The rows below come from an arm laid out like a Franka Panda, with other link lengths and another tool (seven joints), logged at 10 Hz.
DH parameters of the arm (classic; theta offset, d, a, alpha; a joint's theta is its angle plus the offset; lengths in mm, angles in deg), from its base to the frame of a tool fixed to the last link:
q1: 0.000 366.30 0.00 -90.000
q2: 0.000 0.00 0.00 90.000
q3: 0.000 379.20 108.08 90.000
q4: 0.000 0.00 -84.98 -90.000
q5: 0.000 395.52 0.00 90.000
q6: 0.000 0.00 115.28 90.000
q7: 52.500 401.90 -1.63 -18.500
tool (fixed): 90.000 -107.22 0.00 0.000
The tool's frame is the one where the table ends.
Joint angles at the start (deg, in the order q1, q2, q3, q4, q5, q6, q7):
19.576, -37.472, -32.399, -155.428, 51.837, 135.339, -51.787
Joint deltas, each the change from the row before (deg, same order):
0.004, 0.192, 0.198, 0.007, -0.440, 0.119, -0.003
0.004, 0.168, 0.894, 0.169, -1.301, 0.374, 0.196
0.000, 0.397, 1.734, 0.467, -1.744, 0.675, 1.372
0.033, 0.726, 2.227, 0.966, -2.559, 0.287, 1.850
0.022, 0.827, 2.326, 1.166, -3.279, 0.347, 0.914
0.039, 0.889, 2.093, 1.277, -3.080, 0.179, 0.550
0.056, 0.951, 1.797, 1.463, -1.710, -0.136, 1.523
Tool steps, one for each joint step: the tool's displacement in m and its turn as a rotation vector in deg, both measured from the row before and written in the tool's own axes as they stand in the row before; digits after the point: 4 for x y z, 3 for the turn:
0.0009, 0.0002, 0.0022, 0.156, 0.557, -0.356
-0.0015, 0.0023, 0.0032, 0.642, 1.355, -1.353
-0.0055, 0.0029, 0.0046, 0.818, 2.017, -1.198
-0.0091, 0.0049, 0.0056, 0.807, 2.737, -1.913
-0.0097, 0.0047, 0.0051, 1.535, 3.152, -3.378
-0.0103, 0.0036, 0.0037, 1.510, 2.850, -3.466
-0.0129, 0.0015, 0.0008, 0.619, 1.742, -1.480

